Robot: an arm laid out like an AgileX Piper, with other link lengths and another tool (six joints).
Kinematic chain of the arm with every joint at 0, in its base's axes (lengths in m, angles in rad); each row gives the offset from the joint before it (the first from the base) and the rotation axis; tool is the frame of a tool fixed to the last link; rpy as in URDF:
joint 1: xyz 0 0 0.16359 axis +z
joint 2: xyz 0 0 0 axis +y
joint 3: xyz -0.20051 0 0.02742 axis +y
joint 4: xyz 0.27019 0 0.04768 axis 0.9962 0 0.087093
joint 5: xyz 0 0 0 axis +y
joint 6: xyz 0.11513 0 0.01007 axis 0.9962 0 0.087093
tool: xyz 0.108 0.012 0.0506 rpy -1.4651 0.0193 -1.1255
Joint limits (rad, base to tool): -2.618..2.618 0..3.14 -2.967..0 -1.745..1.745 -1.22..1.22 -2.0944..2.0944
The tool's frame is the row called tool.
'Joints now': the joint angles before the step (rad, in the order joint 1, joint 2, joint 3, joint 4, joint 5, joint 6). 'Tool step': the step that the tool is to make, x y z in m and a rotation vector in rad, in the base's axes. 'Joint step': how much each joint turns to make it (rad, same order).
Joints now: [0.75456 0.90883 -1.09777 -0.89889 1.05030 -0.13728]
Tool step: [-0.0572 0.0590 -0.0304 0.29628 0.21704 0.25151]
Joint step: [-0.00028 -0.14294 0.10505 0.48703 -0.08761 -0.12024]
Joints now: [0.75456 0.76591 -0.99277 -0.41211 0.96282 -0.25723]
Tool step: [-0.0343 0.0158 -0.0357 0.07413 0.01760 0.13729]
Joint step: [0.00038 -0.19055 0.24916 0.16214 -0.12797 -0.09624]
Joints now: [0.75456 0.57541 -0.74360 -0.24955 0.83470 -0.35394]
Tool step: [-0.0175 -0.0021 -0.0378 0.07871 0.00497 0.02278]
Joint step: [0.00005 -0.20440 0.25899 0.04910 -0.10408 0.02154]
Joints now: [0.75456 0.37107 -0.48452 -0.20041 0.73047 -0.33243]
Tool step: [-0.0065 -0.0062 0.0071 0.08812 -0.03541 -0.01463]
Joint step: [0.00013 -0.13389 0.08466 0.00085 -0.03158 0.04604]
